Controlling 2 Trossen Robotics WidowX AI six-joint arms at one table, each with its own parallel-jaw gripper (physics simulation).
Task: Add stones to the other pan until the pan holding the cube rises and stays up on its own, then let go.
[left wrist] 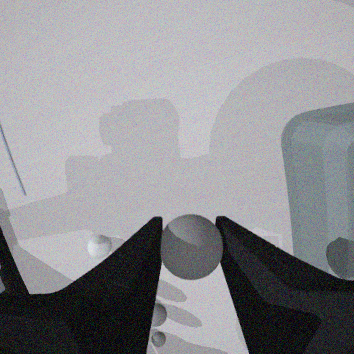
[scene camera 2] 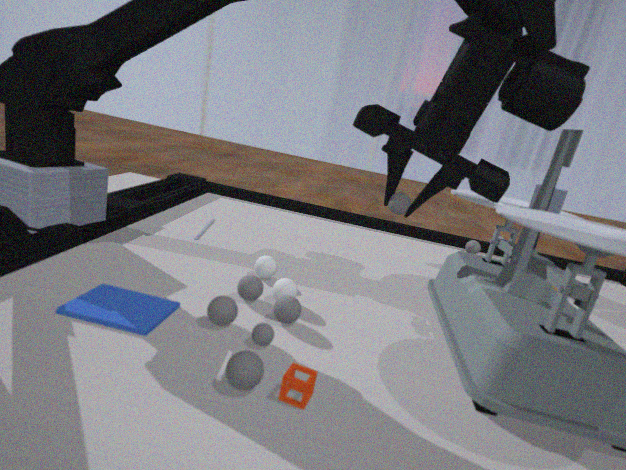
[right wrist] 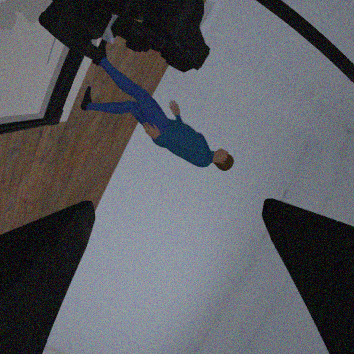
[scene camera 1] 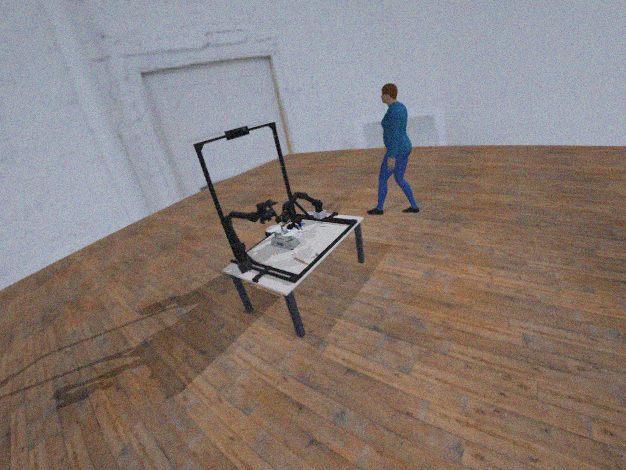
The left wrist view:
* my left gripper
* grey balance scale
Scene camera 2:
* my left gripper
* blue flat pad: on the table
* orange wire cube: on the table
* grey balance scale
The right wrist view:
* my right gripper
